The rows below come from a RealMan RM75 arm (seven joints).
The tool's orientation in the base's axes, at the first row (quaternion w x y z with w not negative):
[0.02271 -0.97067 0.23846 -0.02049]
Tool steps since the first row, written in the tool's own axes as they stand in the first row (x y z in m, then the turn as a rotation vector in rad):
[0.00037 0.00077 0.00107 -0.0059 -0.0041 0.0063]
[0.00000 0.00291 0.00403 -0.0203 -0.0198 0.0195]
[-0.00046 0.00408 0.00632 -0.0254 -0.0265 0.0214]
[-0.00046 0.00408 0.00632 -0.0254 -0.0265 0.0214]
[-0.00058 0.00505 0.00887 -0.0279 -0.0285 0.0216]
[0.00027 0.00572 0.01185 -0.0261 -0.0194 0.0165]
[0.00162 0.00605 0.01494 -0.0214 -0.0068 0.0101]
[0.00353 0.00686 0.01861 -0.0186 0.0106 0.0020]
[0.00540 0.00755 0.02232 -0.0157 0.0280 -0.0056]
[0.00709 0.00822 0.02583 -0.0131 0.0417 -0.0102]
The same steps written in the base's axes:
[0.00003 -0.00082 -0.00110 -0.0030 0.0066 -0.0062]
[-0.00114 -0.00244 -0.00418 -0.0078 0.0276 -0.0190]
[-0.00197 -0.00318 -0.00654 -0.0092 0.0360 -0.0207]
[-0.00197 -0.00318 -0.00654 -0.0092 0.0360 -0.0207]
[-0.00240 -0.00390 -0.00914 -0.0104 0.0389 -0.0208]
[-0.00180 -0.00478 -0.01213 -0.0133 0.0298 -0.0162]
[-0.00060 -0.00559 -0.01519 -0.0153 0.0163 -0.0103]
[0.00090 -0.00707 -0.01884 -0.0213 -0.0007 -0.0031]
[0.00242 -0.00842 -0.02253 -0.0271 -0.0177 0.0036]
[0.00379 -0.00968 -0.02602 -0.0314 -0.0312 0.0076]

